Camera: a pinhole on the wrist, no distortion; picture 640 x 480 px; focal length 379.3 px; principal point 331.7 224.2 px. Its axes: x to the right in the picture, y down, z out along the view. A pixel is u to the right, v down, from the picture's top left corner.
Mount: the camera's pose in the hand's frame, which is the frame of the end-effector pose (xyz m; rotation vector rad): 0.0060 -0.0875 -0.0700 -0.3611 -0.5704 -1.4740
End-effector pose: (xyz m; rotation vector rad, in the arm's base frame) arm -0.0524 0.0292 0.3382 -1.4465 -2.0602 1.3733
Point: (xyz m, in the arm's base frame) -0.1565 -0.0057 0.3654
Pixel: 583.0 293.8
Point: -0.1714 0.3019 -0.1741
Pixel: outside the picture
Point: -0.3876 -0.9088 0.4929
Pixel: outside the picture
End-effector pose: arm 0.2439 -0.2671 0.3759 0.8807 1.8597 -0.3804
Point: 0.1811 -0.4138 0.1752
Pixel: outside the picture
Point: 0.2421 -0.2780 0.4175
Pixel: 189.9 97.9
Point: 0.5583 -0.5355 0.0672
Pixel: 517.4 341.3
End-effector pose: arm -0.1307 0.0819 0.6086 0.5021 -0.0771 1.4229
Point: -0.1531 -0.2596 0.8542
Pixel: 415.9 76.6
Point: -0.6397 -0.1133 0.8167
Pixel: 53.9 138.1
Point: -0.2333 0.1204 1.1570
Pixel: 337.5 408.4
